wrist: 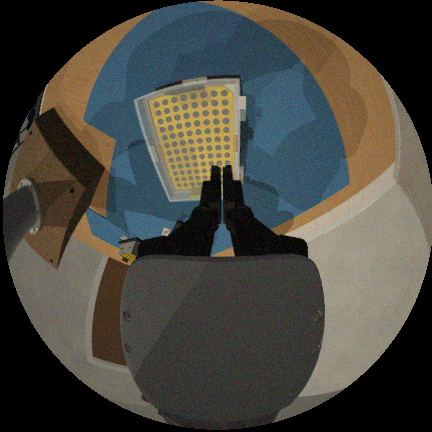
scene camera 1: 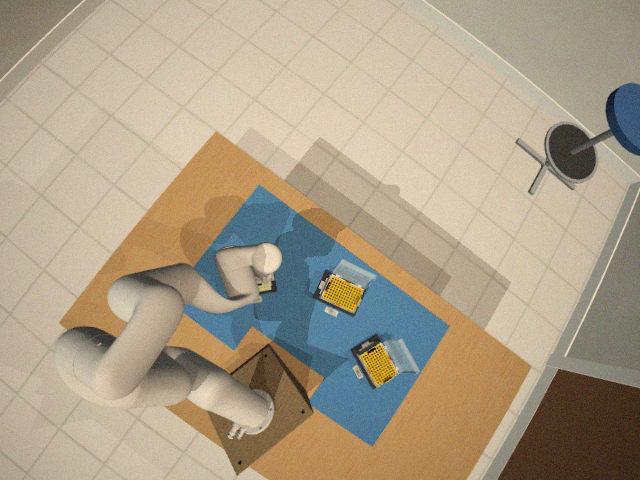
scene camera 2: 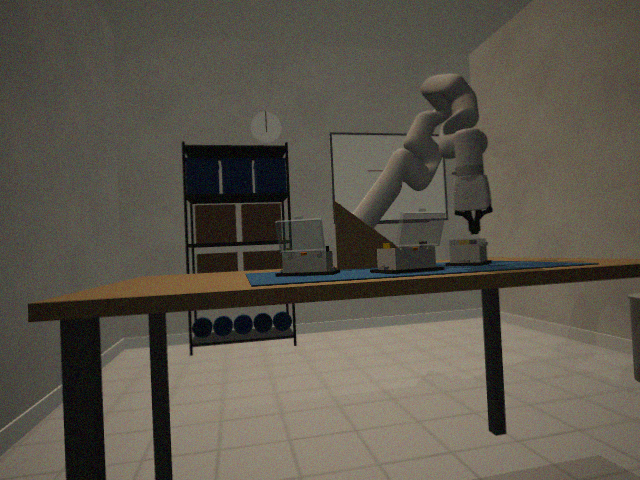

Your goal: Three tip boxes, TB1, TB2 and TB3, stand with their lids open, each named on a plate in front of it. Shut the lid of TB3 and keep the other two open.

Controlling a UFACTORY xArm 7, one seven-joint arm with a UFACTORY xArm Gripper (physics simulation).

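Where they show: gripper, fingertip midpoint: (wrist: 221,177) (scene camera 2: 474,233); arm's base at its link origin: (scene camera 1: 254,411) (scene camera 2: 361,223).
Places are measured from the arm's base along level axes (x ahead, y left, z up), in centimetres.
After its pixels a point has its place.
My gripper (scene camera 2: 474,231) {x 35.1, y 21.7, z -6.3 cm} (wrist: 221,177) {x 35.1, y 21.7, z -6.3 cm} is shut and empty, fingertips a little above one end of a tip box (scene camera 1: 266,286) {x 32.5, y 16.0, z -7.7 cm} (scene camera 2: 467,252) {x 36.4, y 17.7, z -11.7 cm} (wrist: 192,135) {x 31.0, y 22.9, z -7.7 cm}. This box's clear lid lies down over its yellow rack, level as far as I can tell. The arm hides most of it in scene camera 1. The middle tip box (scene camera 1: 342,293) (scene camera 2: 413,258) {x 47.6, y -6.5, z -12.1 cm} has its clear lid (scene camera 1: 353,273) {x 50.3, y -5.4, z -6.1 cm} (scene camera 2: 421,229) {x 50.9, y -5.8, z -5.2 cm} standing open. The third tip box (scene camera 1: 377,365) (scene camera 2: 306,262) {x 33.5, y -30.2, z -12.1 cm} also has its lid (scene camera 1: 401,355) {x 35.7, y -32.2, z -5.6 cm} (scene camera 2: 300,235) {x 36.2, y -32.1, z -5.0 cm} open. Name plates (scene camera 1: 331,311) {x 36.7, y -6.9, z -15.3 cm} (scene camera 1: 357,371) {x 23.8, y -25.1, z -15.2 cm} are too small to read.
The boxes stand on a blue mat (scene camera 1: 330,351) {x 25.0, y -13.6, z -15.4 cm} (wrist: 285,107) {x 37.8, y 32.2, z -15.5 cm} on a wooden table (scene camera 1: 444,408) {x 27.5, y -60.0, z -15.7 cm} (scene camera 2: 155,289) {x 43.9, y -66.4, z -15.8 cm}. The arm's brown base block (scene camera 1: 279,418) {x 3.0, y -6.5, z 4.0 cm} (scene camera 2: 356,242) {x 12.0, y -7.1, z -7.0 cm} (wrist: 70,165) {x 11.5, y 7.8, z -10.3 cm} stands beside the mat. The two open lids stick up above their boxes.
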